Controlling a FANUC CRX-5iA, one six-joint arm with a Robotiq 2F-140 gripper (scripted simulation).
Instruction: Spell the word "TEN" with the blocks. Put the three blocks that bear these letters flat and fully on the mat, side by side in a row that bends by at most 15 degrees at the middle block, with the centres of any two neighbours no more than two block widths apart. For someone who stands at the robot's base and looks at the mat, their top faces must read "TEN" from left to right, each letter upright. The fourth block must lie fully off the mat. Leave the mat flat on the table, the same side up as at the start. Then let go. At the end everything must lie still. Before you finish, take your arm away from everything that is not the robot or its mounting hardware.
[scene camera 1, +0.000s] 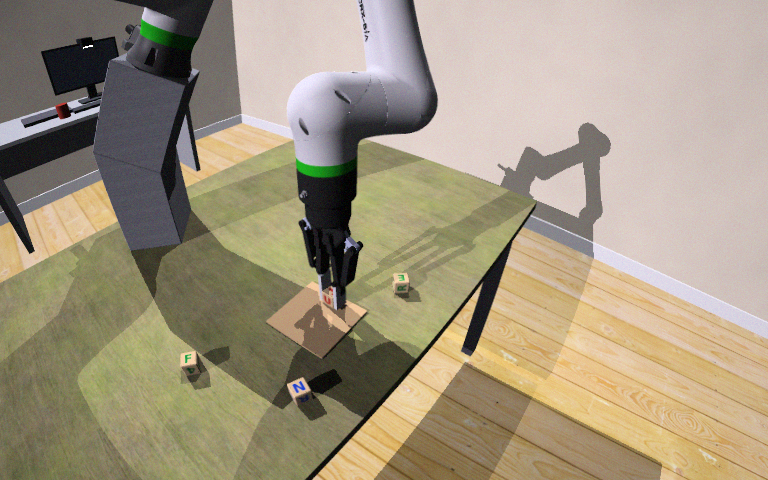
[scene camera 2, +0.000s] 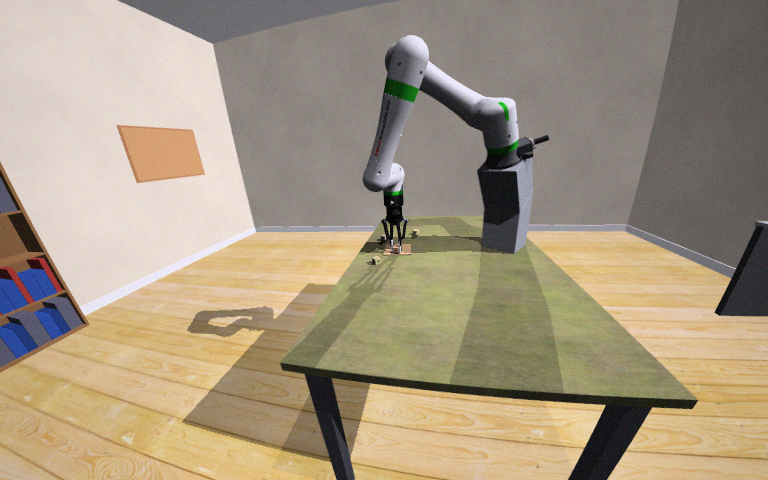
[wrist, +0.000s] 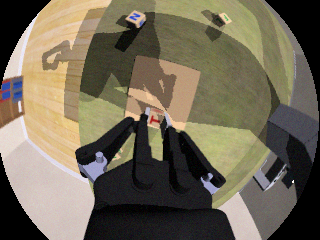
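Distance of a mat (scene camera 1: 306, 319): 0.72 m from the lens. Distance of my gripper (scene camera 1: 333, 300): 0.74 m from the lens.
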